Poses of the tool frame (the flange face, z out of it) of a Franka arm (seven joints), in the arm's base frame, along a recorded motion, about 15 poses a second.
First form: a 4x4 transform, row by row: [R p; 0 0 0 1], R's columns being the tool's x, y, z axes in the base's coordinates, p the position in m. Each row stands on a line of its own.
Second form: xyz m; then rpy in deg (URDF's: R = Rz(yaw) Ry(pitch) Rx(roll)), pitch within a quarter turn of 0, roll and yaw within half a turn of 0. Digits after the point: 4 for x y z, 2 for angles. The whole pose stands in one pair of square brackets.
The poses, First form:
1:
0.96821, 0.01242, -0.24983, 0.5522
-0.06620, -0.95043, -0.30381, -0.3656
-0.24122, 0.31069, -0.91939, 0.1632
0, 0, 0, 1
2:
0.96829, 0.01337, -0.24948, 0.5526
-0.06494, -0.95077, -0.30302, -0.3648
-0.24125, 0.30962, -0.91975, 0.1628
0, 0, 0, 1
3:
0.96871, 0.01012, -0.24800, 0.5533
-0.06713, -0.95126, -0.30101, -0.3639
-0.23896, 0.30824, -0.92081, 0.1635
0, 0, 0, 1
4:
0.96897, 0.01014, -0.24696, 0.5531
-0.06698, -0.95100, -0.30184, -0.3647
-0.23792, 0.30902, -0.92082, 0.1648
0, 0, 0, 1
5:
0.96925, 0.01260, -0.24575, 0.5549
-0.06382, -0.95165, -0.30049, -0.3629
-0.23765, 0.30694, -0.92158, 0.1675
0, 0, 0, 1
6:
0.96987, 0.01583, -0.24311, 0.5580
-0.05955, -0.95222, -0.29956, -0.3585
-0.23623, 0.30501, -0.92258, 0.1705
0, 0, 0, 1
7:
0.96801, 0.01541, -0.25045, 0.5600
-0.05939, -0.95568, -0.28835, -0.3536
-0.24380, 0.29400, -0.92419, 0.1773
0, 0, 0, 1
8:
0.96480, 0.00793, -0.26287, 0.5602
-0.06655, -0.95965, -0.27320, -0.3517
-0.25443, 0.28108, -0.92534, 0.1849
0, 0, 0, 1
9:
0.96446, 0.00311, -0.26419, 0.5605
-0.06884, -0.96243, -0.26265, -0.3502
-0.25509, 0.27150, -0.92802, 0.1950
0, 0, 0, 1
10:
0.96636, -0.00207, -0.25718, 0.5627
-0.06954, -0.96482, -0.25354, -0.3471
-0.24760, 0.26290, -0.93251, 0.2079
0, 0, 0, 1
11:
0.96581, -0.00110, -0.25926, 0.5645
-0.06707, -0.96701, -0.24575, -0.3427
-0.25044, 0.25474, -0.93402, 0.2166
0, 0, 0, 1
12:
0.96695, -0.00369, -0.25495, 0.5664
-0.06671, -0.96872, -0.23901, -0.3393
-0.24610, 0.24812, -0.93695, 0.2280
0, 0, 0, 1
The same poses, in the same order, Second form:
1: [0.5522, -0.3656, 0.1632, 161.33, 13.96, -3.91]
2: [0.5526, -0.3648, 0.1628, 161.40, 13.96, -3.84]
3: [0.5533, -0.3639, 0.1635, 161.49, 13.83, -3.96]
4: [0.5531, -0.3647, 0.1648, 161.45, 13.76, -3.95]
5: [0.5549, -0.3629, 0.1675, 161.58, 13.75, -3.77]
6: [0.5580, -0.3585, 0.1705, 161.71, 13.66, -3.51]
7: [0.5600, -0.3536, 0.1773, 162.35, 14.11, -3.51]
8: [0.5602, -0.3517, 0.1849, 163.10, 14.74, -3.95]
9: [0.5605, -0.3502, 0.1950, 163.69, 14.78, -4.08]
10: [0.5627, -0.3471, 0.2079, 164.26, 14.34, -4.12]
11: [0.5645, -0.3427, 0.2166, 164.74, 14.50, -3.97]
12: [0.5664, -0.3393, 0.2280, 165.17, 14.25, -3.95]
